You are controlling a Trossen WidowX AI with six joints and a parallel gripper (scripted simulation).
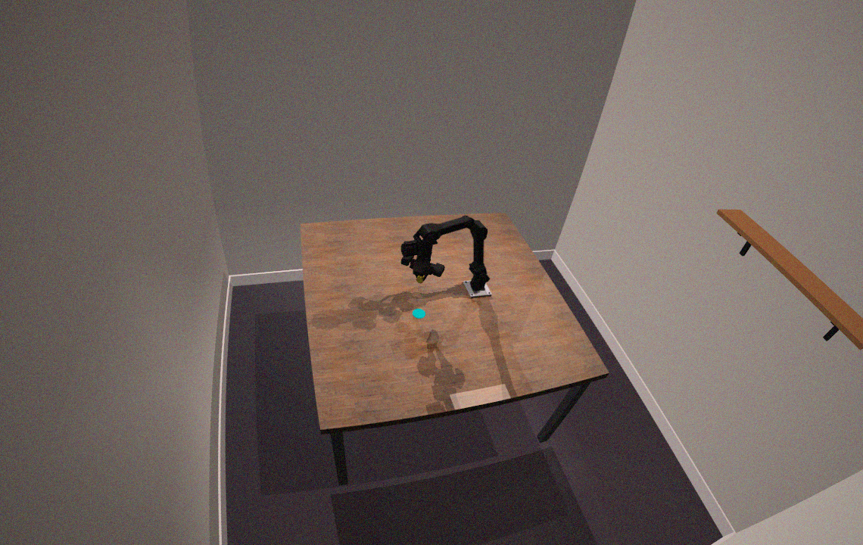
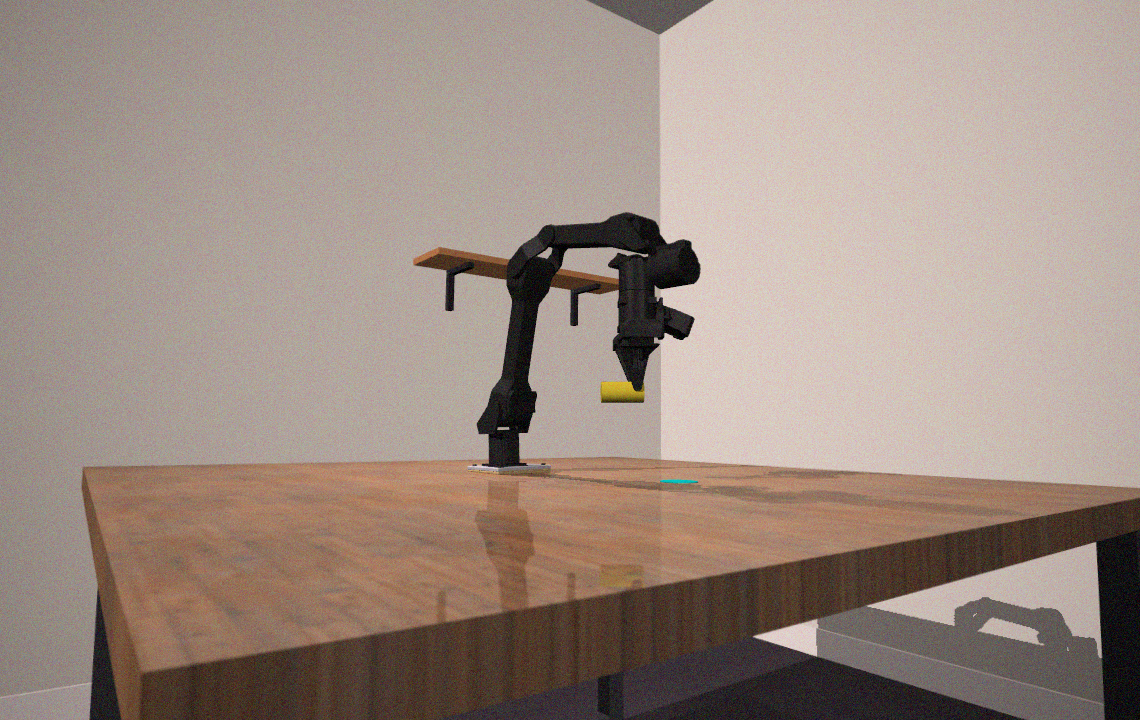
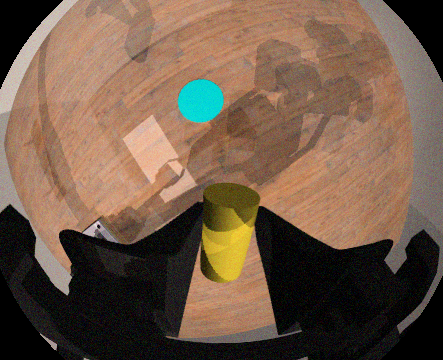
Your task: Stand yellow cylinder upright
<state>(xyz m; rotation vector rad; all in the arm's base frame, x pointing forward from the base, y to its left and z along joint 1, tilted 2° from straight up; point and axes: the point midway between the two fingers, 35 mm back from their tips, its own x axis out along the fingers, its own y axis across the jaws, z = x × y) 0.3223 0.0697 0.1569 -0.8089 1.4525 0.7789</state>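
The cyan circle lies 14 cm below my gripper tip, 8 cm to the left of it and 1 cm ahead of it. Also, from my gripper tip: yellow tall cylinder 2 cm to the right, 1 cm behind.
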